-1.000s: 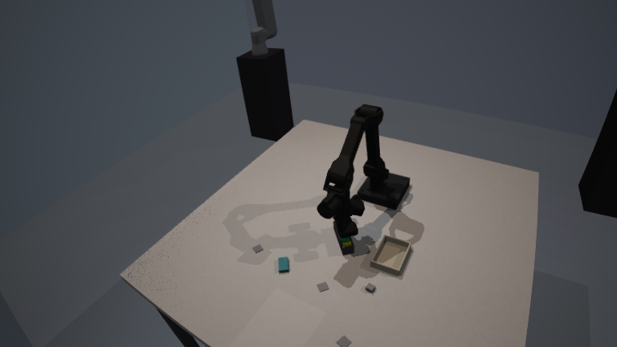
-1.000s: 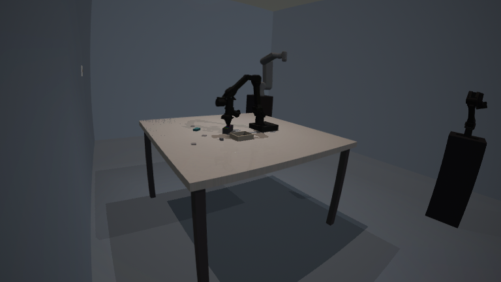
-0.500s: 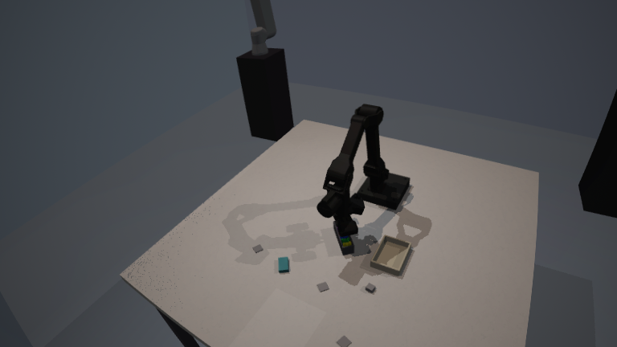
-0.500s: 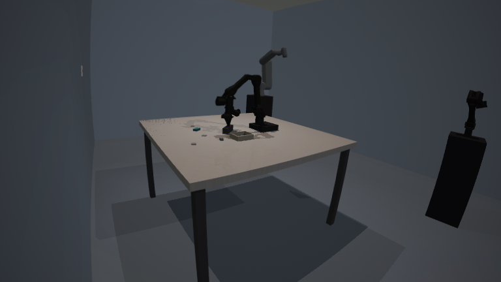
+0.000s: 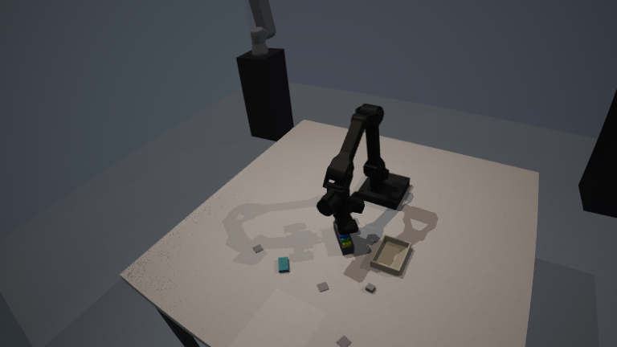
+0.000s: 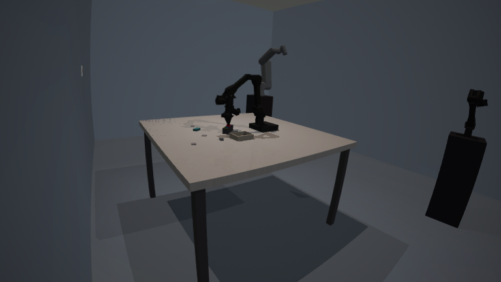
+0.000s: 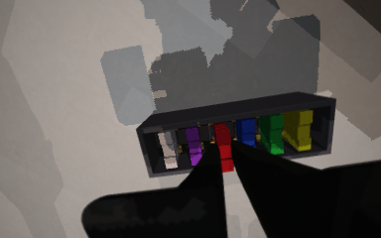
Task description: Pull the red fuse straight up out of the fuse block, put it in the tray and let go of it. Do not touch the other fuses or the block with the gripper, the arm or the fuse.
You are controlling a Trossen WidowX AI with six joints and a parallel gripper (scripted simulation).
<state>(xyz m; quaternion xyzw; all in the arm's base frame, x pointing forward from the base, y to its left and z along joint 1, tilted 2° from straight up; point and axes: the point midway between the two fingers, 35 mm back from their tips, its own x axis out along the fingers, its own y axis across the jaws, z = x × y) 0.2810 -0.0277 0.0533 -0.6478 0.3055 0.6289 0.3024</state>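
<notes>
Now: the blue fuse 2 cm below my gripper tip, 2 cm ahead of it and 1 cm to the left of it. From my gripper tip the other things lie so: red fuse 1 cm below; white fuse 3 cm to the right, 3 cm behind, 2 cm below; purple fuse 2 cm below, 1 cm to the right, 1 cm behind.
</notes>
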